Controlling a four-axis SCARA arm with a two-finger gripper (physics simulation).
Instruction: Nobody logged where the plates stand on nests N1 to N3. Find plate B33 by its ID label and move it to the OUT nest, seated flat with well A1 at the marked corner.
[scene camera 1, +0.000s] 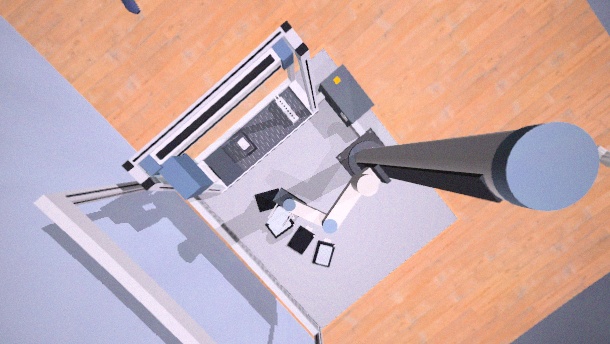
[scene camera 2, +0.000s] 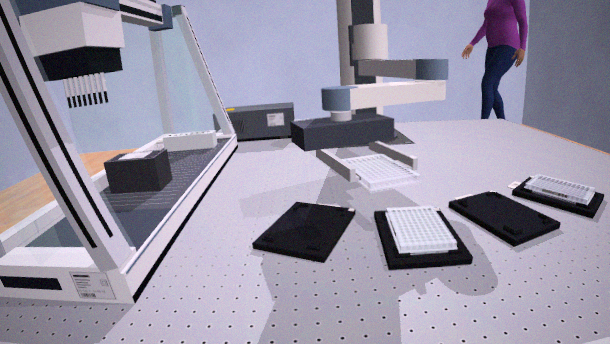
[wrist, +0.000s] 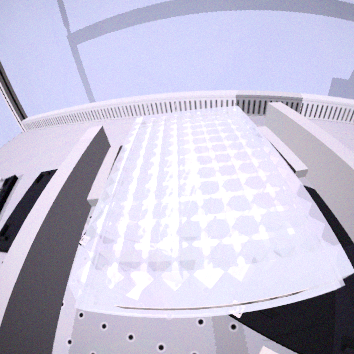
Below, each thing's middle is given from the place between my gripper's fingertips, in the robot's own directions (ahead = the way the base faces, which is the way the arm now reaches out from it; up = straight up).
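Labels:
OUT nest (scene camera 2: 511, 221): my gripper 2 cm past it, 23 cm to the right of it, 10 cm above it. Black box (scene camera 2: 142, 175): 17 cm behind my hand, 48 cm to the right, 3 cm below. White well plate (scene camera 2: 562, 190): 7 cm behind my hand, 40 cm to the left, 9 cm below.

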